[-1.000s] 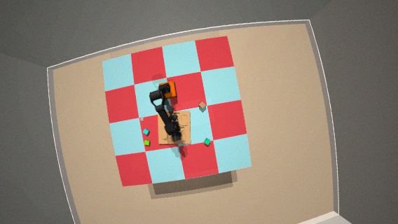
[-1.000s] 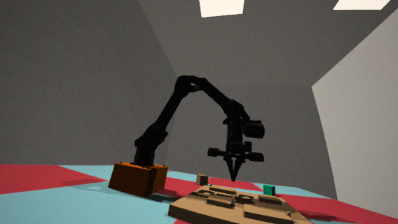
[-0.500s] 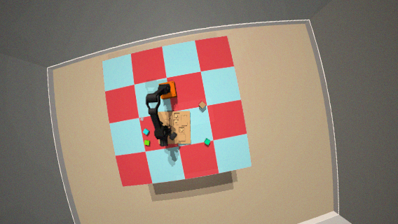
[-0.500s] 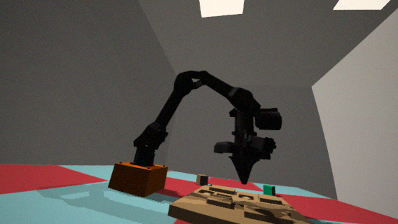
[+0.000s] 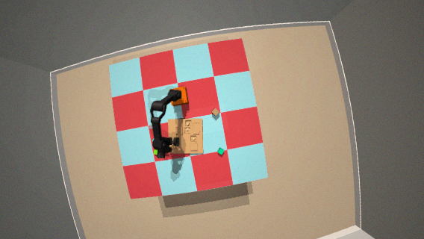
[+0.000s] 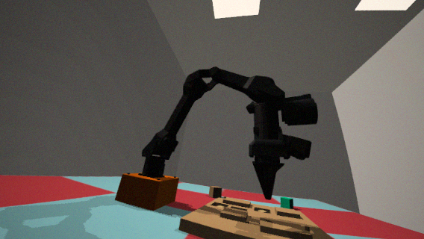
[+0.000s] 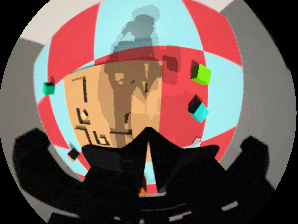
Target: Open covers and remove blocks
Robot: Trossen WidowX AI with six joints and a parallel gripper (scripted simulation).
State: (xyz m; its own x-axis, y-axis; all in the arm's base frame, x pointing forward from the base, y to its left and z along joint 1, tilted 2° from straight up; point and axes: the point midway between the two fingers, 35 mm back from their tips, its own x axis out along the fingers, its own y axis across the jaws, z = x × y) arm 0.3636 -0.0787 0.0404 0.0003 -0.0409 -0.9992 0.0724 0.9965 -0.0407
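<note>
The tan puzzle board lies 1 cm behind my gripper tip, 13 cm to the left of it and 6 cm below it. Round my gripper tip: brown block 21 cm behind, 38 cm to the left, 6 cm below; then cyan block 1 cm ahead, 15 cm to the right, 7 cm below; then bright green block 11 cm ahead, 15 cm to the right, 7 cm below.
</note>
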